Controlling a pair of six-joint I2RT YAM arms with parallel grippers.
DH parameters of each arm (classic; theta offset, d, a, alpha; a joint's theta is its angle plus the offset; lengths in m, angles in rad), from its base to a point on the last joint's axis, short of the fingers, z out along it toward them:
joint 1: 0 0.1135 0.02 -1.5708
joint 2: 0 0 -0.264 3.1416
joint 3: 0.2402 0 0.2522 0
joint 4: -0.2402 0 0.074 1.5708
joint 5: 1.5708 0 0 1.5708
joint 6: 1.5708 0.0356 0 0
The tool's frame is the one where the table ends.
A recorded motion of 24 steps. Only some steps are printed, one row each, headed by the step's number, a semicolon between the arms.
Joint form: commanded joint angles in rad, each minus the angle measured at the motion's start. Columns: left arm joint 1, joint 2, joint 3, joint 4, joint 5, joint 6; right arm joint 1, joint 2, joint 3, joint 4, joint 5, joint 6.
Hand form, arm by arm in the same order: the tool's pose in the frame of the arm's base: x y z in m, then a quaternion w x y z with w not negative. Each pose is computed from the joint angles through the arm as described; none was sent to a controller.
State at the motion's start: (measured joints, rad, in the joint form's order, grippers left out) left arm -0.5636 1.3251 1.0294 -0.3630 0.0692 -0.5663; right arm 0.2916 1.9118 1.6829 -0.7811 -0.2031 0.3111
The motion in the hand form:
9: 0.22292 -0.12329 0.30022 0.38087 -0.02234 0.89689 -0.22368; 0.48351 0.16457 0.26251 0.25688 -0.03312 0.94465 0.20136
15: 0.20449 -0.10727 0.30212 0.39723 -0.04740 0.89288 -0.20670; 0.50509 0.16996 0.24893 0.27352 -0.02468 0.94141 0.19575
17: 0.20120 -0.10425 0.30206 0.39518 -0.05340 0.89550 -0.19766; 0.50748 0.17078 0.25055 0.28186 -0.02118 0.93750 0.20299
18: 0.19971 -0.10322 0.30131 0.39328 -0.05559 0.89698 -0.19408; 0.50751 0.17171 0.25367 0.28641 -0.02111 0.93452 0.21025
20: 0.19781 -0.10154 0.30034 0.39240 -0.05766 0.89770 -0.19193; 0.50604 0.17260 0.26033 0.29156 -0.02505 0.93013 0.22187
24: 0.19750 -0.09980 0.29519 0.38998 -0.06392 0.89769 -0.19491; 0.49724 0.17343 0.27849 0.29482 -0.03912 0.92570 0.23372
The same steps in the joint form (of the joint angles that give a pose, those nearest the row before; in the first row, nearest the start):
9: 0.0585 -0.1596 -0.0607 -0.0960 -0.0684 0.0110; 0.0202 0.4001 0.5568 -0.0896 -0.0326 0.0074
15: 0.0726 -0.2599 -0.1117 -0.1328 -0.1207 -0.0051; 0.0190 0.5110 0.6899 -0.0818 -0.0078 0.0193
17: 0.0751 -0.2733 -0.1136 -0.1582 -0.1360 -0.0085; 0.0187 0.5153 0.6977 -0.0621 -0.0136 0.0311
18: 0.0751 -0.2786 -0.1165 -0.1682 -0.1417 -0.0107; 0.0197 0.5113 0.6986 -0.0516 -0.0232 0.0375
20: 0.0774 -0.2879 -0.1234 -0.1747 -0.1442 -0.0119; 0.0209 0.4995 0.6981 -0.0431 -0.0427 0.0400
24: 0.0848 -0.2940 -0.1462 -0.1595 -0.1370 -0.0219; 0.0259 0.4609 0.6981 -0.0665 -0.0686 0.0265

